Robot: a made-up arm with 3 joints. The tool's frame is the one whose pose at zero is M. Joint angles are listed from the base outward.
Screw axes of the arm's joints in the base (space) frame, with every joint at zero. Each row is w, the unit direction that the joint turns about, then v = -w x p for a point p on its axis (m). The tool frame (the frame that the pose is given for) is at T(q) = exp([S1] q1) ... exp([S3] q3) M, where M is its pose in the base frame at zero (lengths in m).
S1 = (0, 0, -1, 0, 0, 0)
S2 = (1, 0, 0, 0, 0.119, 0.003)
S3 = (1, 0, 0, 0, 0.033, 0.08)
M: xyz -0.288 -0.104 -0.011 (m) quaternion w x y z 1 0 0 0
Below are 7 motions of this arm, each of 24 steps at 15 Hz.
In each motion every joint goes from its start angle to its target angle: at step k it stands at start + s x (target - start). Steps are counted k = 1, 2, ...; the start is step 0. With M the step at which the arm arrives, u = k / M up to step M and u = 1 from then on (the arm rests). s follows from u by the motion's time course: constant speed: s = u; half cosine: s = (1 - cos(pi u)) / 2; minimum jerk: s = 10 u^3 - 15 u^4 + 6 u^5.
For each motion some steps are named. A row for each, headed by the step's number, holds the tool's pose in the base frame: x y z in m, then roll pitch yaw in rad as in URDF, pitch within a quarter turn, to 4 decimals.
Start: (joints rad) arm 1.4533 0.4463 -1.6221
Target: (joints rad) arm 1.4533 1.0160 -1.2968
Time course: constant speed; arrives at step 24
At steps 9, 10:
9: -0.0932 0.2790 -0.0076 -0.8402 0.0000 -1.4533
10: -0.0901 0.2794 -0.0096 -0.8029 0.0000 -1.4533

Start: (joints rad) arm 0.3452 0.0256 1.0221
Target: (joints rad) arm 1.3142 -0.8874 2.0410
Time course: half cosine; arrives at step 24
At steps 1, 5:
1: -0.2884 0.0497 -0.0114 1.0482 0.0000 -0.3493
5: -0.2854 0.0707 -0.0040 1.0586 0.0000 -0.4453

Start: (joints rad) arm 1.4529 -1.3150 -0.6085
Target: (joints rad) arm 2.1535 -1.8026 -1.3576
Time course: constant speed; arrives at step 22
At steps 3, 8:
3: -0.1346 0.2851 0.2212 -2.0921 0.0000 -1.5484
8: -0.0678 0.3001 0.2373 -2.3732 0.0000 -1.7077

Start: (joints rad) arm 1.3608 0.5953 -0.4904
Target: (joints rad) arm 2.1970 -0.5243 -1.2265
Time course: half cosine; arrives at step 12
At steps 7, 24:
7: -0.0426 0.3170 0.0415 -1.0631 0.0000 -1.8871
24: 0.0459 0.3223 0.1146 -1.7508 0.0000 -2.1970

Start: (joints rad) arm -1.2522 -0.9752 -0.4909
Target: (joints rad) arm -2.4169 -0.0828 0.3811
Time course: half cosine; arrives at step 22
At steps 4, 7, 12, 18, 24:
4: 0.0979 -0.3180 0.1390 -1.3261 0.0000 1.3446
7: 0.1533 -0.2962 0.1104 -1.0609 0.0000 1.5197
12: 0.2402 -0.2194 0.0479 -0.4583 0.0000 1.9174
18: 0.2766 -0.1354 -0.0014 0.1583 0.0000 2.3245
24: 0.2798 -0.1184 -0.0094 0.2983 0.0000 2.4169

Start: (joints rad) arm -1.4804 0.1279 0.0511
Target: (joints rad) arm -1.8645 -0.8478 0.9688
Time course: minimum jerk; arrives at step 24
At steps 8, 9, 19, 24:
8: 0.0999 -0.2890 -0.0082 0.1668 0.0000 1.5610
9: 0.1122 -0.2863 -0.0027 0.1630 0.0000 1.5861
19: 0.2082 -0.2414 0.0659 0.1247 0.0000 1.8397
24: 0.2145 -0.2360 0.0733 0.1210 0.0000 1.8645

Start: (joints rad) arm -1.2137 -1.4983 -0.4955
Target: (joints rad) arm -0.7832 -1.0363 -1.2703
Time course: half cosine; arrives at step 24
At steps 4, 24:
4: 0.0082 -0.3142 0.2273 -2.0148 0.0000 1.1849
24: -0.1104 -0.2973 0.1888 -2.3066 0.0000 0.7832

